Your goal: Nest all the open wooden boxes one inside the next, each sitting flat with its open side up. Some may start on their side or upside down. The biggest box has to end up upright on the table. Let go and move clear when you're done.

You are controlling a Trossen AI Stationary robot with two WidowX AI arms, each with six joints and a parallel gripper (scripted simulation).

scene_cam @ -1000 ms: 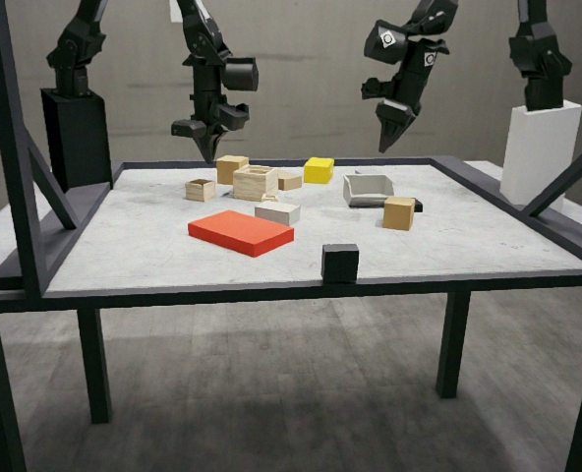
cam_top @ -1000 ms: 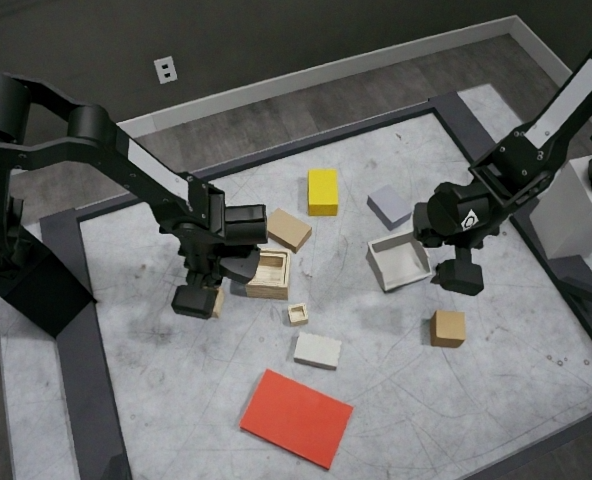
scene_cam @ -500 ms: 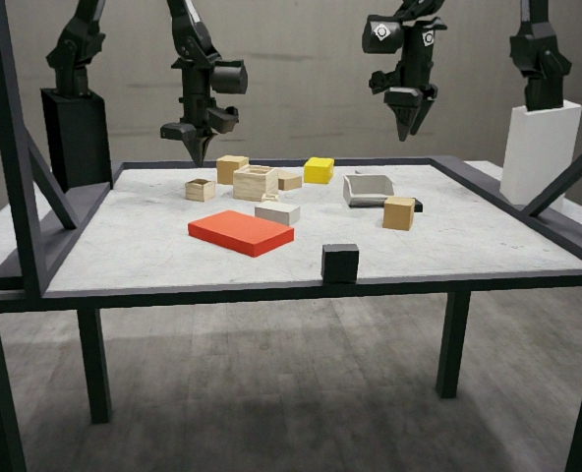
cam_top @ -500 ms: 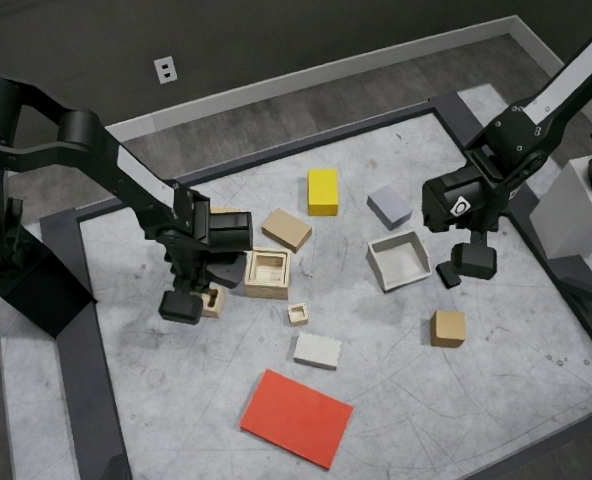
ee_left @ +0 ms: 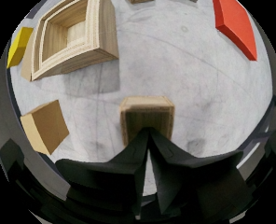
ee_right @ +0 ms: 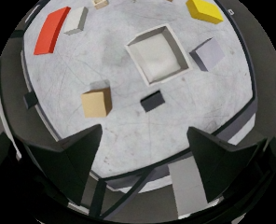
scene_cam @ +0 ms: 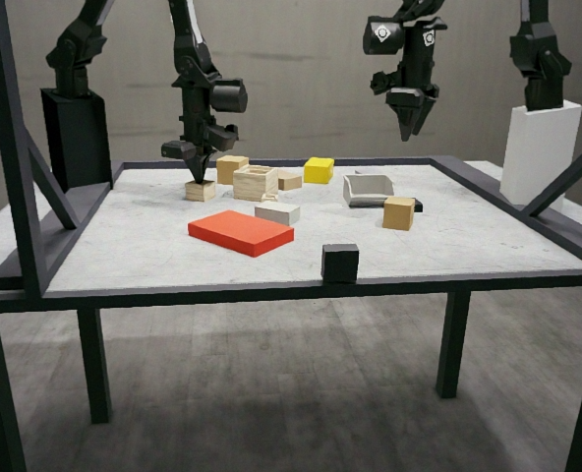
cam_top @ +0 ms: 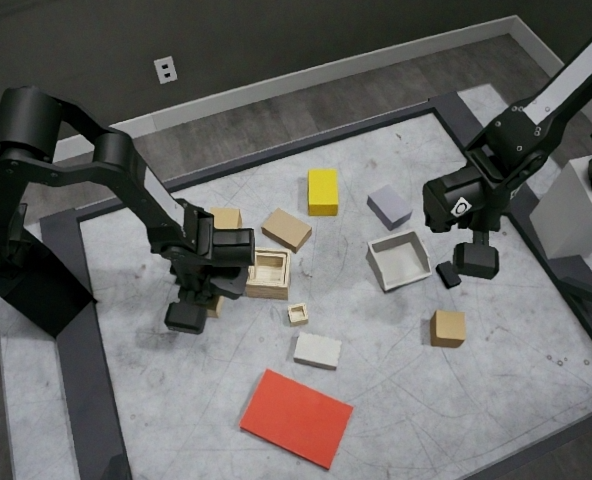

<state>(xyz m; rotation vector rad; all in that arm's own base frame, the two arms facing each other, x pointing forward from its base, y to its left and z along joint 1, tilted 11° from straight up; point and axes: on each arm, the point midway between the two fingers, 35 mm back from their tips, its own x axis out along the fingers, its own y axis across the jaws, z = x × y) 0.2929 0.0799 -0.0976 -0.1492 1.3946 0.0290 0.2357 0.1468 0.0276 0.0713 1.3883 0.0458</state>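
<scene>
Right now my right hand is 50 mm short of the white tray, 70 mm to the right of it and 160 mm above it. From my right hand the other things lie so: black block (20 mm ahead, 20 mm to the right, 180 mm below); then grey block (180 mm ahead, 60 mm to the left, 170 mm below); then white block (100 mm behind, 250 mm to the left, 170 mm below).
</scene>
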